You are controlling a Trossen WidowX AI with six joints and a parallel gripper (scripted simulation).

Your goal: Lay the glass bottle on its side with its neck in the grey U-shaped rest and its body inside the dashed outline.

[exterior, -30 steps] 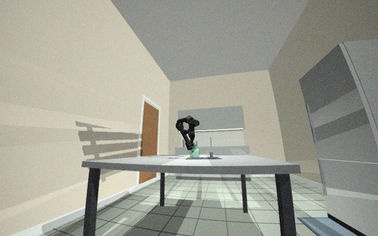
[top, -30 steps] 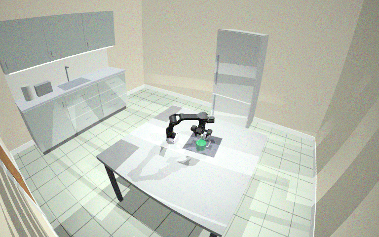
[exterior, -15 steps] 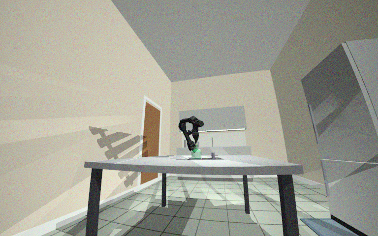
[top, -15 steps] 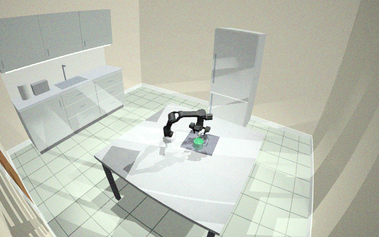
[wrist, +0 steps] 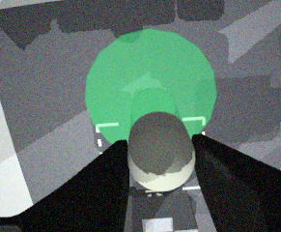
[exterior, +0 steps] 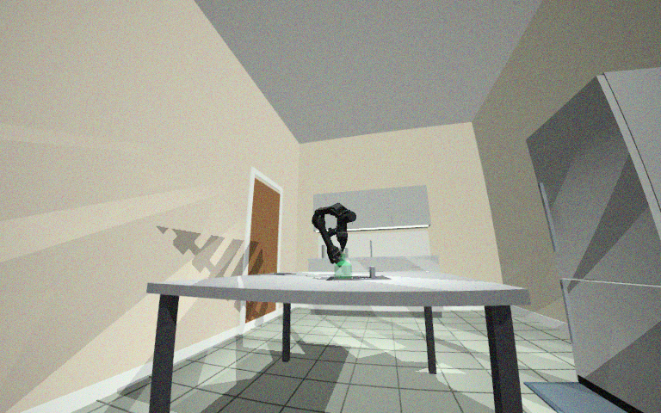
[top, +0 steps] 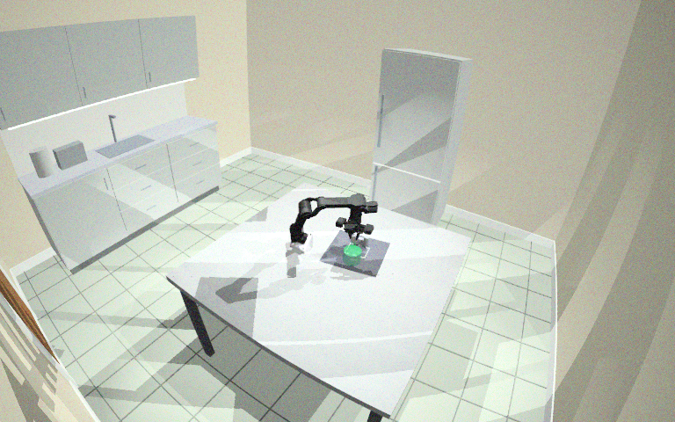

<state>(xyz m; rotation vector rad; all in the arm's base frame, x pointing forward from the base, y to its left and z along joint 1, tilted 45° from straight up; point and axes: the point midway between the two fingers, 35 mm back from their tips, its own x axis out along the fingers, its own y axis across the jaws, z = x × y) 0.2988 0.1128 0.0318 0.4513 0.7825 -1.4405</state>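
My gripper tip is 50 mm above the green glass bottle. Round my gripper tip: dark grey mat (140 mm below, 80 mm to the left, 20 mm behind).
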